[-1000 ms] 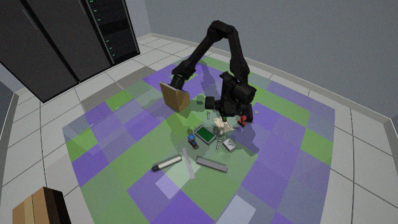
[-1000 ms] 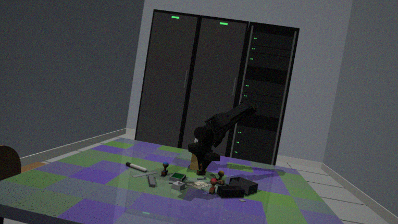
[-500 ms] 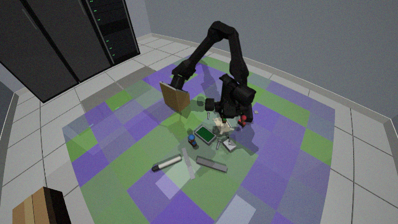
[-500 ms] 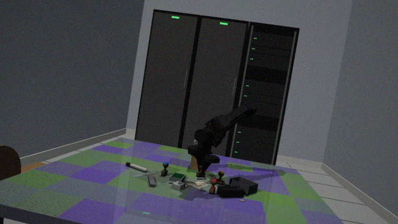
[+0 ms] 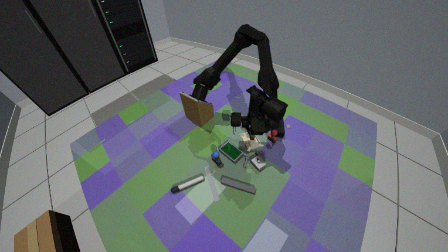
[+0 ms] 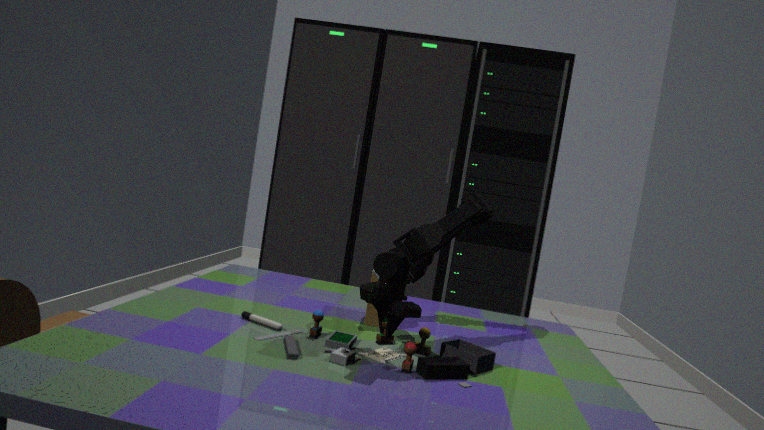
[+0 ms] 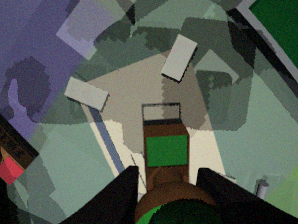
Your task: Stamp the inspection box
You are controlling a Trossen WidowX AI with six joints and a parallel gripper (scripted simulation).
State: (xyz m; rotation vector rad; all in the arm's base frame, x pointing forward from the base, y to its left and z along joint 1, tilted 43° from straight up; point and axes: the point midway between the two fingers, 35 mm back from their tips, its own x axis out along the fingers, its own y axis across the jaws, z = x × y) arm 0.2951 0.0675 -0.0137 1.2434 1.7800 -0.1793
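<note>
Now: gripper tip 50 mm above the pale card. The rest, counted from my gripper tip: green ink pad (30 mm behind, 110 mm to the right, 50 mm below); then red-knobbed stamp (70 mm ahead, 70 mm to the left, 30 mm below); then green-knobbed stamp (right at my gripper tip).
</note>
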